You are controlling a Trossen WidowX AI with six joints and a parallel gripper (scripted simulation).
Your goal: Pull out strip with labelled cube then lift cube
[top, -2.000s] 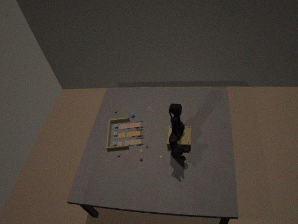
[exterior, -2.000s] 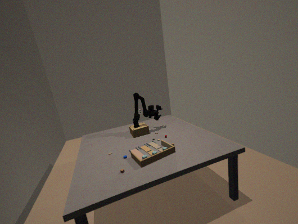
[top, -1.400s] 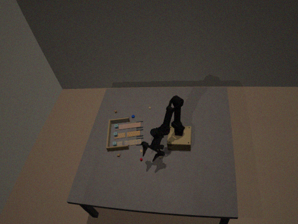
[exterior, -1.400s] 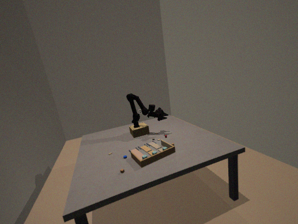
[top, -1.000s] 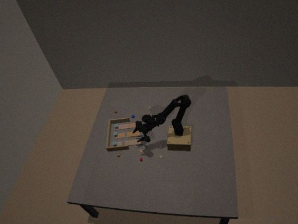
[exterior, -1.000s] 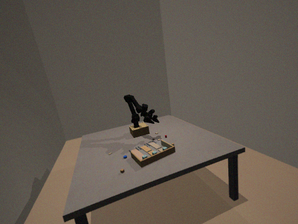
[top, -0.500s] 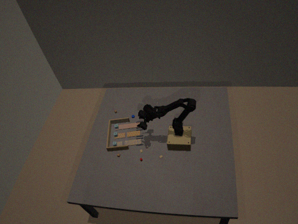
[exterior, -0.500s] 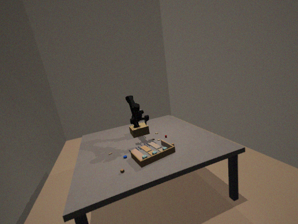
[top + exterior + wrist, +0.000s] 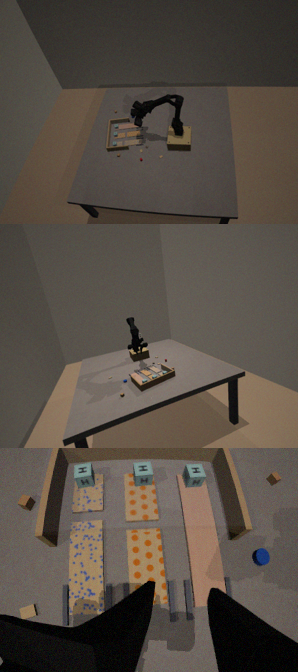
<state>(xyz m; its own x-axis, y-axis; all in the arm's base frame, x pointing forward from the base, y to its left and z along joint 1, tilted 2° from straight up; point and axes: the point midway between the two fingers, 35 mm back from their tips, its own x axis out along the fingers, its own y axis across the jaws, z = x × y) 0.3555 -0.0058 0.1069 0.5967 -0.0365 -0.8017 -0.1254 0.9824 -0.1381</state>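
Right now my gripper tip is 11 cm short of the blue piece, 17 cm to the left of it and 17 cm above it.
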